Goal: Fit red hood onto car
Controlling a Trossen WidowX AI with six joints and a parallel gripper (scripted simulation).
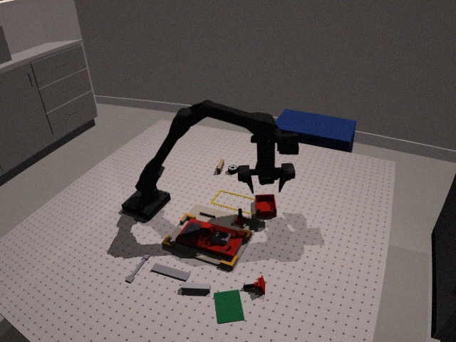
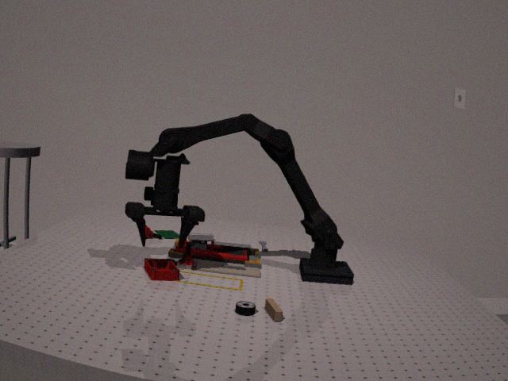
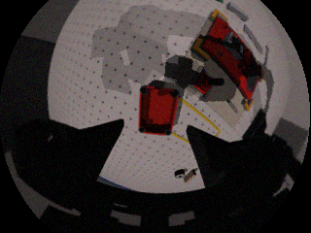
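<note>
Now: the red hood 60 mm below my gripper tip. From my gripper tip the other things lie so: wooden block: 290 mm behind, 140 mm to the left, 60 mm below; grey engine block: 220 mm to the right, 50 mm below, 40 mm behind; green card: 410 mm to the right, 100 mm ahead, 70 mm below.
</note>
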